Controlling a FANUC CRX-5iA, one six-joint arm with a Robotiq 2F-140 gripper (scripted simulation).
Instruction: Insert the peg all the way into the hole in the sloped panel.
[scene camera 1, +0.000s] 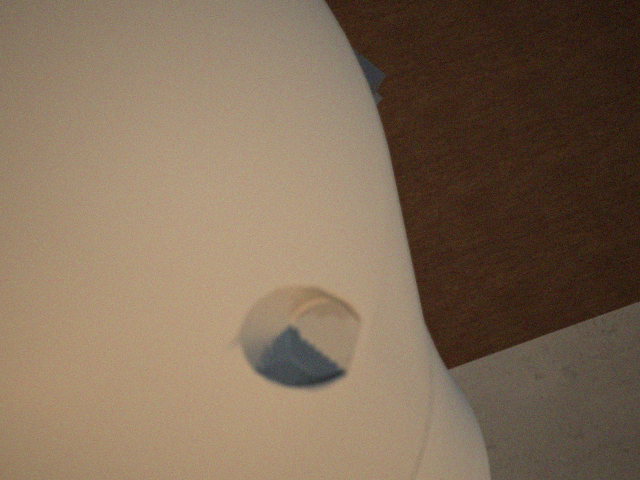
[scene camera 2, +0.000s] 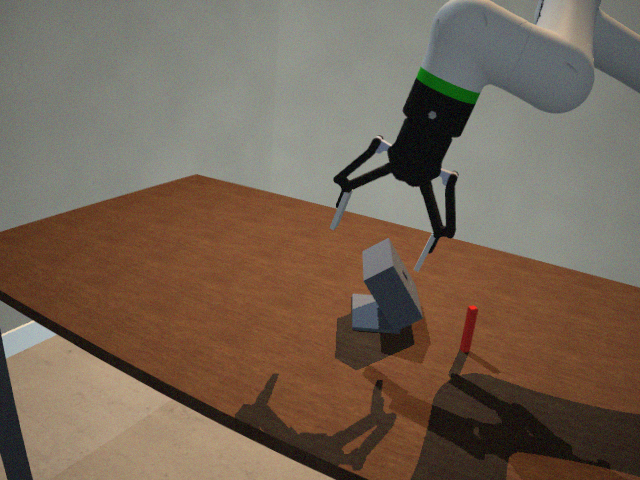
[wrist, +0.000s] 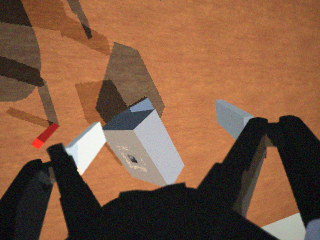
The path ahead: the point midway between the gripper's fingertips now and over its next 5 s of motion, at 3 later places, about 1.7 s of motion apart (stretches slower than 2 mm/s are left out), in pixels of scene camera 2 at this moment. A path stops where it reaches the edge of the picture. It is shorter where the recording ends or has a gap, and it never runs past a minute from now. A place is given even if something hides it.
The gripper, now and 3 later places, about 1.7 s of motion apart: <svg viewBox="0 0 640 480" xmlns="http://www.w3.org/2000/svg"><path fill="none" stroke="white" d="M375 247L476 292L470 321L470 320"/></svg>
